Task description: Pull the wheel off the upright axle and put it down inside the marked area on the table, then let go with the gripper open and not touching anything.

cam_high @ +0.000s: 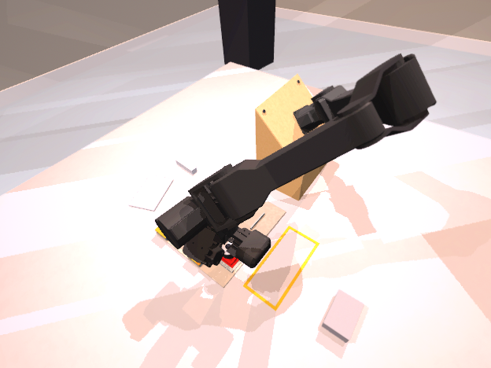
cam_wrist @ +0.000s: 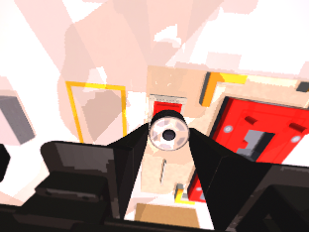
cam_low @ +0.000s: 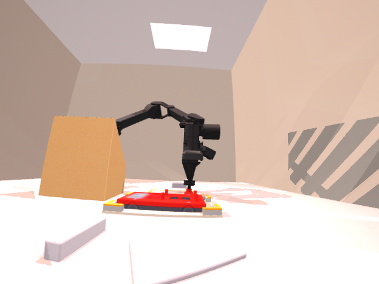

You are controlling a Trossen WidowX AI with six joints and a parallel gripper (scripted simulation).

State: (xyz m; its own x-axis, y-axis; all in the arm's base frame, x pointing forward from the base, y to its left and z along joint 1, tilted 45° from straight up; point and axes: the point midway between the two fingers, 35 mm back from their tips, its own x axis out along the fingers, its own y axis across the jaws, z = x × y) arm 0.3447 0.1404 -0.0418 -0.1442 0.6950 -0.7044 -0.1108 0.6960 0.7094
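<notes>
My gripper tip is 2 cm above the axle. Round my gripper tip: pale flat plate: 1 cm ahead, 32 cm to the right, 5 cm below; then pale block: 7 cm behind, 25 cm to the left, 4 cm below; then wheel: right at my gripper tip.
</notes>
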